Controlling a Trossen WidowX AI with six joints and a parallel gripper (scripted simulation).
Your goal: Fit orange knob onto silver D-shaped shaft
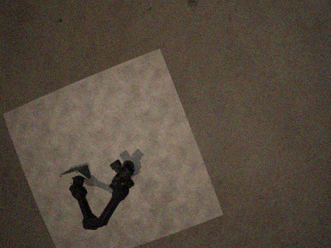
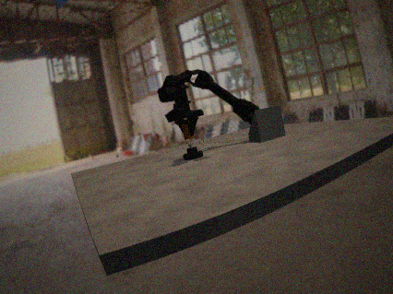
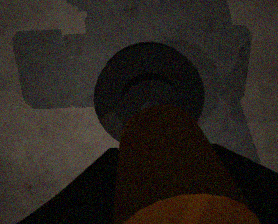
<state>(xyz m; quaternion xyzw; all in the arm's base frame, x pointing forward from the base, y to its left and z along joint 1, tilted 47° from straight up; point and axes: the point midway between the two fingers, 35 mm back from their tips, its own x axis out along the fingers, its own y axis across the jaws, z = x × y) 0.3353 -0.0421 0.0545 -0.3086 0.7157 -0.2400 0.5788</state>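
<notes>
The orange knob is 30 mm above my gripper tip. From my gripper tip the other things lie so: dark round pedestal 60 mm below.
</notes>
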